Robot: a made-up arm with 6 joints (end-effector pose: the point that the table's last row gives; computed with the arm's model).
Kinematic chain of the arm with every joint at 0, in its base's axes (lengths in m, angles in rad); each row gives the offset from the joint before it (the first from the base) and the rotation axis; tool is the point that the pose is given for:
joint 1: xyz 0 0 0.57 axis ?
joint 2: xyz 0 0 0 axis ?
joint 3: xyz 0 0 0.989 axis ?
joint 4: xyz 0 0 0 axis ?
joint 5: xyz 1.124 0 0 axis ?
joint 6: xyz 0 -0.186 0 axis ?
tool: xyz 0 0 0
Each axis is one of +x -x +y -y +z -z.
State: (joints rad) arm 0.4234 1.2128 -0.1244 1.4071 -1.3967 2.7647
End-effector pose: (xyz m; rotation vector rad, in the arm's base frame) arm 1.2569 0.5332 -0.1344 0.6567 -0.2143 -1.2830
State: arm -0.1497 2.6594 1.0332 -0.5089 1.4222 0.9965
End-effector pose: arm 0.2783 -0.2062 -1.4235 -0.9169 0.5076 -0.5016
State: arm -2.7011 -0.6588 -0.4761 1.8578 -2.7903 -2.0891
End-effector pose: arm -0.4004 -0.2469 1.7317 0.7755 0.3955 0.6976
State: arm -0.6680 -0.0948 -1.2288 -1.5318 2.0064 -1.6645
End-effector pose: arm 0.1631 -0.1379 0.4575 0.5773 -2.1811 -0.9707
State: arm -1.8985 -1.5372 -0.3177 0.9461 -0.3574 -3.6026
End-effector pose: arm 0.1363 0.7388 1.7105 0.7852 -2.0806 0.3741
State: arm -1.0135 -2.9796 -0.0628 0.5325 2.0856 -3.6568
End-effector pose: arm -0.8110 0.9984 -0.2476 -1.3105 0.8417 0.6844
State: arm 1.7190 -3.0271 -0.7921 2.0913 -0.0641 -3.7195
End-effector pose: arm 0.0463 -0.9364 0.3730 -1.8179 0.4359 -1.6624
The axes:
joint 1: +z
joint 2: +y
joint 3: -y
joint 4: -x
joint 5: -y
joint 6: -x

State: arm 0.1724 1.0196 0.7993 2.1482 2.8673 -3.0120
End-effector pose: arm 1.9267 0.4386 0.9944 -0.1293 -2.6596 -1.6158
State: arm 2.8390 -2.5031 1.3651 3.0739 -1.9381 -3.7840
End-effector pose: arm 1.3013 -0.6007 -0.9803 -0.4634 0.8690 2.4685
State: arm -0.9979 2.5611 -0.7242 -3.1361 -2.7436 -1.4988
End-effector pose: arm -0.1526 0.5797 -0.0950 -1.1952 1.1181 -0.3217
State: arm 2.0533 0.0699 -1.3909 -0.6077 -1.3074 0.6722
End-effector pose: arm 0.0949 0.1478 0.4277 1.9067 -1.9211 -1.1063
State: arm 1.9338 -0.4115 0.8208 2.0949 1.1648 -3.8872
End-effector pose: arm -0.0251 -0.1959 2.5901 0.4798 1.4569 2.6159
